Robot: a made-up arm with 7 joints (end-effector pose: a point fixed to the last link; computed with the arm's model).
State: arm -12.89 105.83 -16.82 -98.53 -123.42 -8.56 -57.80
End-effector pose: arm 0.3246 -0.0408 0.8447 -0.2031 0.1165 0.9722 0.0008
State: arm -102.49 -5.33 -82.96 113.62 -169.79 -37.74 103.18
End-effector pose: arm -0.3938 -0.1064 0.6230 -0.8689 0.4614 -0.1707 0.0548
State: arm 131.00 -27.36 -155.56 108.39 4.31 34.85 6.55
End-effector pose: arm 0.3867 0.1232 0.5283 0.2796 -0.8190 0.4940 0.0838
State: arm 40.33 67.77 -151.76 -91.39 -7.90 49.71 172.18
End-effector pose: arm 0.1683 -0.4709 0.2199 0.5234 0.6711 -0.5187 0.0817
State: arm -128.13 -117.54 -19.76 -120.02 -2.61 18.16 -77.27
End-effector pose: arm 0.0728 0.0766 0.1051 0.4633 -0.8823 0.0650 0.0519
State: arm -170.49 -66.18 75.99 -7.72 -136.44 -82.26 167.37
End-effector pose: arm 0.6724 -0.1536 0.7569 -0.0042 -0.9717 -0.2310 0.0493
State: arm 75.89 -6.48 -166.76 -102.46 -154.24 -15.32 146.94
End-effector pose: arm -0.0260 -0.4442 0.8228 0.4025 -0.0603 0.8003 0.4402
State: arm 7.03 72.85 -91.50 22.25 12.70 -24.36 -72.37
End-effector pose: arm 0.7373 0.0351 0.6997 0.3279 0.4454 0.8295 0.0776
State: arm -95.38 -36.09 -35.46 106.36 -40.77 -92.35 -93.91
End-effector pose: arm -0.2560 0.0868 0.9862 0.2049 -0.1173 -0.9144 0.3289
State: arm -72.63 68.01 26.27 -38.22 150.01 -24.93 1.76
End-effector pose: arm -0.0700 0.5320 0.9984 0.1309 -0.4119 -0.5849 0.6863
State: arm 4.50 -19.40 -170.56 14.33 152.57 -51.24 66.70
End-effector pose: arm -0.3962 -0.0659 1.1951 0.6563 -0.3687 -0.0220 0.6580
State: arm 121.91 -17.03 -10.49 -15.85 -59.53 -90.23 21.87
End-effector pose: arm 0.0406 0.3352 1.1943 -0.0357 -0.5315 -0.1155 0.8384
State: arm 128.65 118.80 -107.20 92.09 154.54 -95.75 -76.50
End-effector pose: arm 0.0949 -0.5130 0.4829 -0.0612 0.4863 -0.0044 0.8716
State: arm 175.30 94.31 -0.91 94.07 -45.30 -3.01 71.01
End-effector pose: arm -0.2918 0.0149 -0.0018 -0.8279 -0.3146 -0.2593 0.3852
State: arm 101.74 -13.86 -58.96 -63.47 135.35 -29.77 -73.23
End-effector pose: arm -0.3357 0.4136 0.9530 0.2555 -0.5037 -0.5937 0.5731
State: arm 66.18 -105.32 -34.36 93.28 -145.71 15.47 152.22
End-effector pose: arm 0.0282 0.4827 0.7835 0.0250 0.0210 -0.6736 0.7384
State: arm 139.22 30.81 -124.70 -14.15 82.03 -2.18 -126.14
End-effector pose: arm -0.4625 -0.2432 1.1187 0.2880 0.0510 0.2473 0.9237
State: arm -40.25 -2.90 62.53 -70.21 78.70 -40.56 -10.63
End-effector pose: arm -0.4995 0.1585 0.9110 0.3552 -0.6867 -0.4116 0.4825
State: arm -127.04 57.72 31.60 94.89 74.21 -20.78 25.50
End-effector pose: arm -0.1574 0.5675 0.3614 -0.6687 -0.2849 -0.2018 0.6565
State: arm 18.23 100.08 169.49 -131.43 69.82 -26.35 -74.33
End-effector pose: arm -0.0817 0.0708 0.1371 -0.9445 0.1312 0.1677 0.2501
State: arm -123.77 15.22 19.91 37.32 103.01 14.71 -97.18
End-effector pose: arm -0.1489 0.3670 1.1319 -0.2670 0.6431 0.3525 0.6252
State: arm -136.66 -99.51 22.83 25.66 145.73 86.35 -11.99
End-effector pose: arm 0.5021 -0.5177 0.4502 -0.3078 -0.9112 0.1305 0.2407
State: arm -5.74 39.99 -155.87 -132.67 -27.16 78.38 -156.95
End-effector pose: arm 0.2358 -0.1451 0.3587 0.3166 0.6550 -0.6259 0.2812
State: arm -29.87 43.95 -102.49 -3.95 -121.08 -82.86 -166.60
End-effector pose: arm 0.4751 0.2519 0.9662 -0.4068 0.8777 -0.0038 0.2534
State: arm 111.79 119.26 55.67 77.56 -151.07 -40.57 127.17
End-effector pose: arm -0.4299 -0.0719 0.0775 -0.3917 -0.0502 0.0284 0.9183
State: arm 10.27 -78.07 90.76 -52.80 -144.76 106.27 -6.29
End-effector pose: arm -0.5004 0.3533 0.6825 0.0346 0.4568 -0.6771 0.5759
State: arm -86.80 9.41 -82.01 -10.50 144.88 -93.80 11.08
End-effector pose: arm 0.0458 -0.0075 1.2769 0.4107 -0.2874 0.2902 0.8152
